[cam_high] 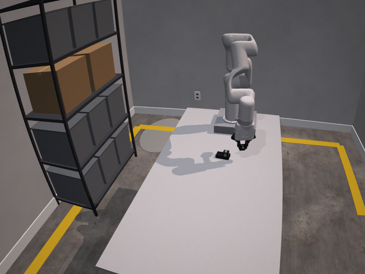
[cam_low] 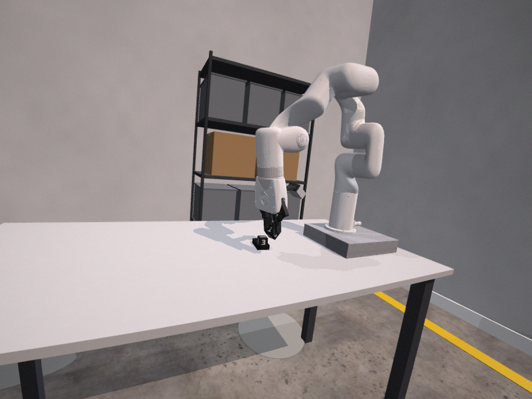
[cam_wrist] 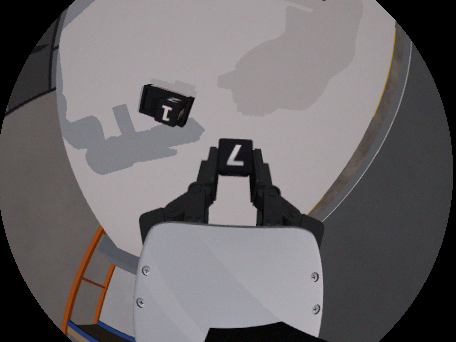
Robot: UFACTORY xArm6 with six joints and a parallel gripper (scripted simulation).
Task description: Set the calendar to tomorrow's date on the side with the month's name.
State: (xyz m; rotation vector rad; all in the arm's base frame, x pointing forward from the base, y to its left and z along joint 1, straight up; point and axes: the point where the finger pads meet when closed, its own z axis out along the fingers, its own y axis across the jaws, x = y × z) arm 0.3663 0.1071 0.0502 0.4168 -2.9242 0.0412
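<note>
Right now my hand is 2 cm above the black cube.
</note>
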